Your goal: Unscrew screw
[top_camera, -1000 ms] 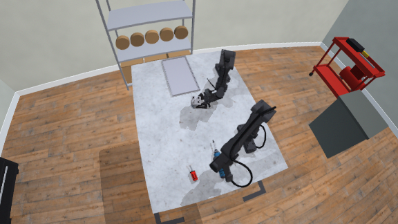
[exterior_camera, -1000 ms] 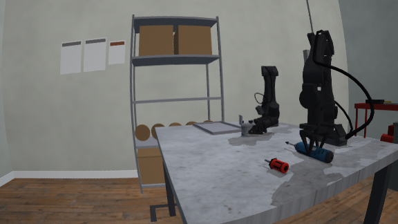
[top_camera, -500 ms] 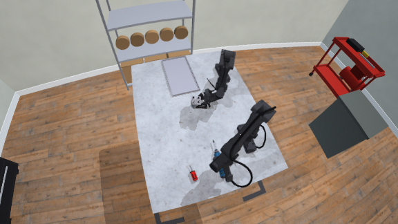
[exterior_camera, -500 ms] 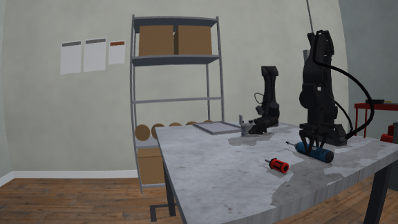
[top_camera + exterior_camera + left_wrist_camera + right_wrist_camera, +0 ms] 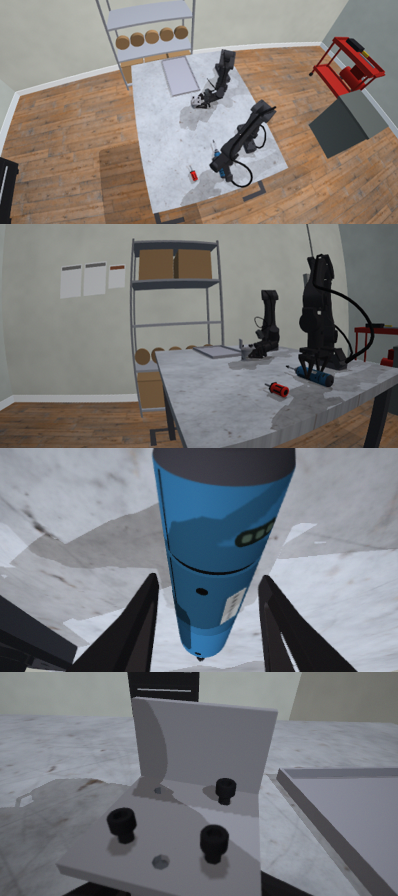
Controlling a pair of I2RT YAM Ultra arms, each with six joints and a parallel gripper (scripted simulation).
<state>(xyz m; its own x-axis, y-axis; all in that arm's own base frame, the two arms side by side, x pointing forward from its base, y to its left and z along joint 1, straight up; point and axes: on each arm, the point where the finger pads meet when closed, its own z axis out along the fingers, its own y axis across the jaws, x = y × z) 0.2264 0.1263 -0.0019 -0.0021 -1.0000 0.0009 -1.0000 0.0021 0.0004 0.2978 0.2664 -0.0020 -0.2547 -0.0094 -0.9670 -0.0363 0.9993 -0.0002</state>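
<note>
Right now the joint module is right at my right hand. From my right hand the other things lie so: screw: 6 cm behind, 30 cm to the left; grey bracket: 5 cm above; bit: 6 cm behind, 33 cm to the left.
</note>
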